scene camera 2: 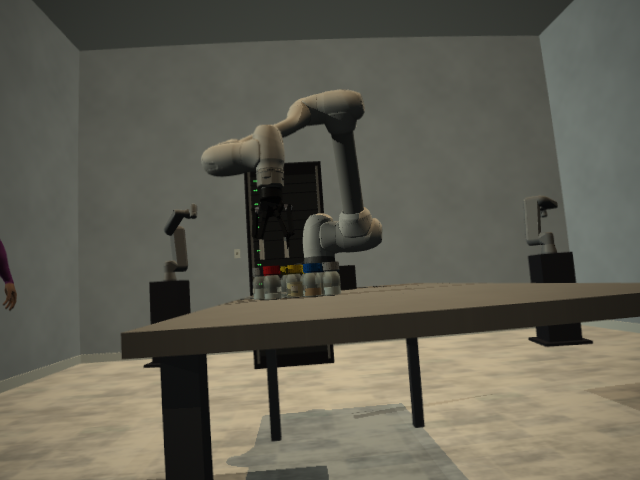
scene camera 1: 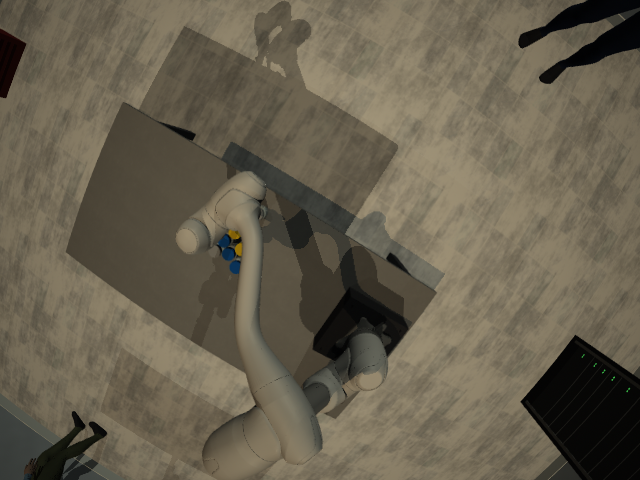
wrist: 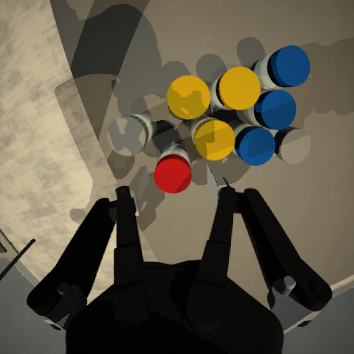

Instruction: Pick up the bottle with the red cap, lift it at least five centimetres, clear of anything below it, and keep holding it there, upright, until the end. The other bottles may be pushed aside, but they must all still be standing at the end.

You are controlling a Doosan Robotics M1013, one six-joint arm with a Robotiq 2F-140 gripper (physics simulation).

Note:
I see my gripper and a red-capped bottle.

